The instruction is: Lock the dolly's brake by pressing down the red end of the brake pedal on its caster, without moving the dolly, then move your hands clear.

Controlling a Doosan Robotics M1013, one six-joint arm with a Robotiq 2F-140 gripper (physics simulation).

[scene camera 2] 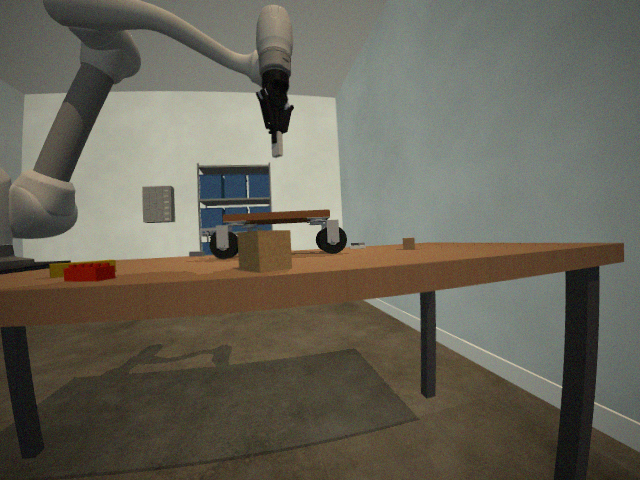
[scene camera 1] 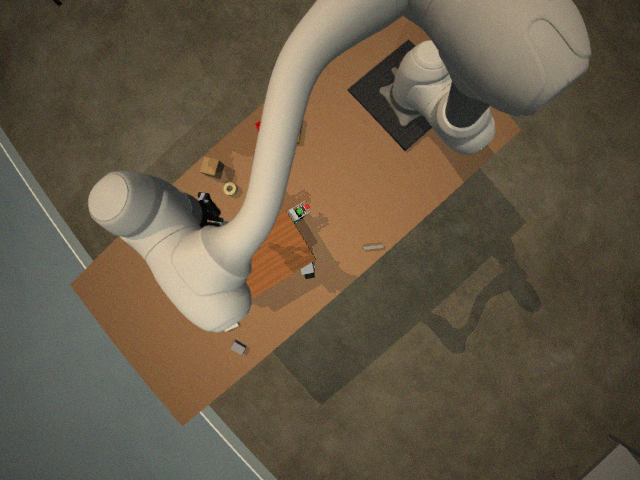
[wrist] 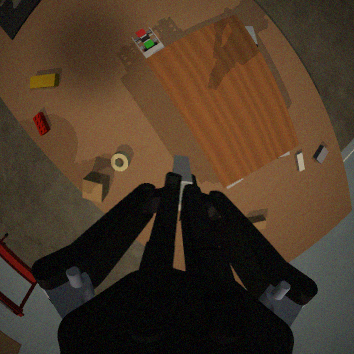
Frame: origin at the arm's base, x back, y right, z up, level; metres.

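Seen in the pictures: gripper, fingertip midpoint: (scene camera 2: pixel 277 156) (scene camera 1: pixel 225 224) (wrist: pixel 179 166); arm's base, link origin: (scene camera 1: pixel 409 98).
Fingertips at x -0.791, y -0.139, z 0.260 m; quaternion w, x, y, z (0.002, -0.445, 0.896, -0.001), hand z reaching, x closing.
Observation:
Pixels of each thing's top centre, then the offset from my fingertips to it. "spot": a spot on its surface instead.
- brake pedal's red end, surface spot: (wrist: pixel 141 33) (scene camera 1: pixel 306 207) spot: dx +0.228, dy -0.046, dz -0.185 m
- wooden block, top centre: (scene camera 2: pixel 263 231) (wrist: pixel 91 190) (scene camera 1: pixel 209 166) dx -0.010, dy +0.280, dz -0.214 m
- pale ring, top centre: (wrist: pixel 118 162) (scene camera 1: pixel 229 188) dx +0.010, dy +0.177, dz -0.249 m
- red brick, top centre: (scene camera 2: pixel 89 263) (wrist: pixel 38 124) dx +0.248, dy +0.335, dz -0.250 m
- yellow block, top centre: (scene camera 2: pixel 83 261) (wrist: pixel 41 80) dx +0.344, dy +0.249, dz -0.251 m
- white block, top centre: (wrist: pixel 300 161) dx -0.251, dy -0.285, dz -0.262 m
- grey block, top centre: (wrist: pixel 322 154) (scene camera 1: pixel 237 348) dx -0.267, dy -0.372, dz -0.253 m
The dolly (scene camera 1: pixel 281 250) (scene camera 2: pixel 279 215) (wrist: pixel 225 105), a wooden board on casters, stands upright on the table (scene camera 1: pixel 144 330) (scene camera 2: pixel 465 260). The brake pedal's red end (scene camera 1: pixel 307 206) (wrist: pixel 141 33) points outward from one corner, and its green end (scene camera 1: pixel 299 211) (wrist: pixel 149 44) lies closer to the board. I cannot make out the pedal in scene camera 2, nor whether it is pressed. My gripper (scene camera 2: pixel 277 149) (wrist: pixel 179 166) is shut and empty, pointing down high above the dolly's level. In the wrist view the fingertips appear beside the board's long edge, away from the pedal corner.
A wooden block (scene camera 1: pixel 210 167) (scene camera 2: pixel 264 250) (wrist: pixel 93 189) and a pale ring (scene camera 1: pixel 225 188) (wrist: pixel 113 162) lie beside the dolly. A red brick (scene camera 2: pixel 90 271) (wrist: pixel 41 123), a yellow block (scene camera 2: pixel 59 269) (wrist: pixel 44 81), a white block (wrist: pixel 300 161) and a grey block (scene camera 1: pixel 238 346) (wrist: pixel 321 153) are also on the table.

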